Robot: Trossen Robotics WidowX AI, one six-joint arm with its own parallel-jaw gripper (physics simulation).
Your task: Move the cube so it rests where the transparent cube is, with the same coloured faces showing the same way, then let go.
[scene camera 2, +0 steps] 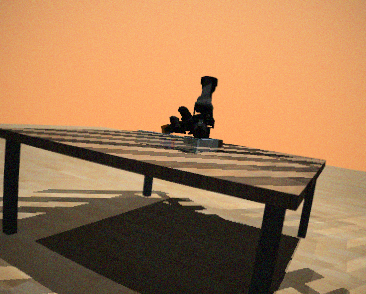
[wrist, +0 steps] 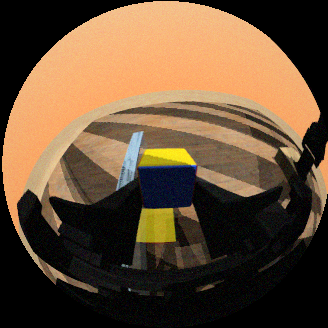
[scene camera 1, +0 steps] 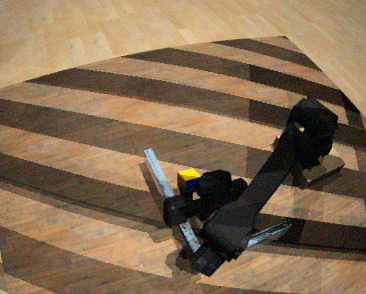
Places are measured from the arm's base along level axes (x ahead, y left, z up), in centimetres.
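Pixels of known places: gripper, fingertip midpoint: (scene camera 2: 166,130) (wrist: 165,179) (scene camera 1: 188,182); arm's base, link origin: (scene camera 2: 203,138) (wrist: 300,171) (scene camera 1: 306,157).
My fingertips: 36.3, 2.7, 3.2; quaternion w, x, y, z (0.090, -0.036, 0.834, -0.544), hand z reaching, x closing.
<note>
For each thing: its middle in the pictures, then the offset to it from my fingertips, as dx, dy, dz. "spot": a spot on its surface instead.
- cube, body centre: (wrist: 165,176) (scene camera 1: 189,181) -0.1, +0.1, +0.5
- see-through yellow face, surface spot: (wrist: 156,226) spot: +0.9, +3.7, -3.4
- long pale blue bar, surface spot: (wrist: 131,160) (scene camera 1: 161,175) spot: +5.1, -3.9, -1.4
- second bar, surface spot: (scene camera 1: 270,234) spot: -14.8, +16.7, -1.4
The cube (scene camera 1: 189,176) (scene camera 2: 165,129) (wrist: 168,186) has a yellow top and a dark blue face towards the wrist camera. My gripper (scene camera 1: 191,187) (scene camera 2: 169,129) (wrist: 165,179) is shut on it, one black finger on each side, and holds it above the table. The transparent cube shows a see-through yellow face (wrist: 156,226) on the table, below the held cube in the wrist view. In scene camera 2 it is a faint reddish-blue patch (scene camera 2: 173,144) low on the tabletop. The arm hides it in scene camera 1.
A long pale blue bar (scene camera 1: 159,172) (wrist: 131,160) lies on the table (scene camera 2: 150,170) beside the cube. A second bar (scene camera 1: 270,234) lies right of the forearm. A tan block (scene camera 1: 324,170) (wrist: 286,155) lies by the arm's far part. Striped shadows cross the tabletop.
</note>
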